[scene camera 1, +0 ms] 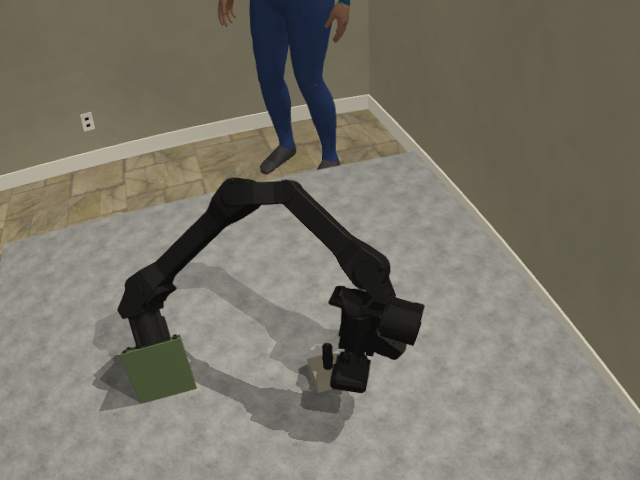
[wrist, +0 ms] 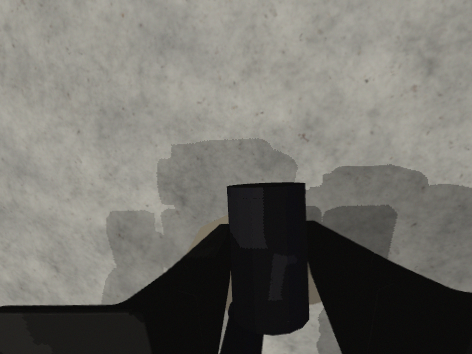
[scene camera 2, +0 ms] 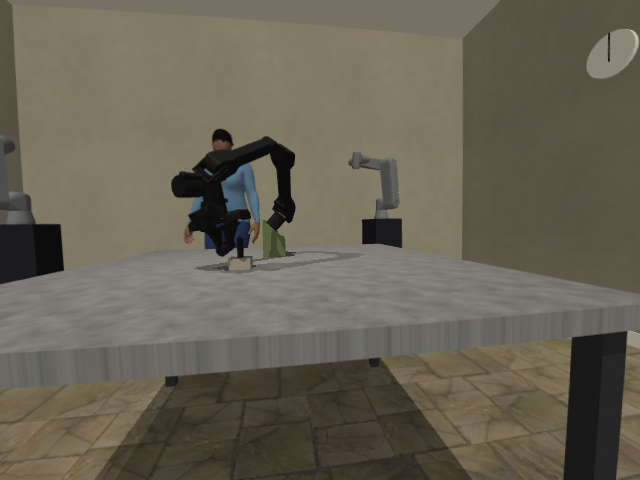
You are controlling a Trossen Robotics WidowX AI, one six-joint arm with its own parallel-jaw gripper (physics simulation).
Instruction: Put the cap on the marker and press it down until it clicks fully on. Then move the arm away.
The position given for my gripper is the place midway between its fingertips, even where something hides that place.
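Note:
A black cap (wrist: 267,221) is there in the wrist view, and so is a cream block (wrist: 206,229). The same view has my gripper (wrist: 266,232) in it. I can also see the gripper (scene camera 1: 354,364) from scene camera 1, and scene camera 2 shows me that gripper (scene camera 2: 225,250) as well.

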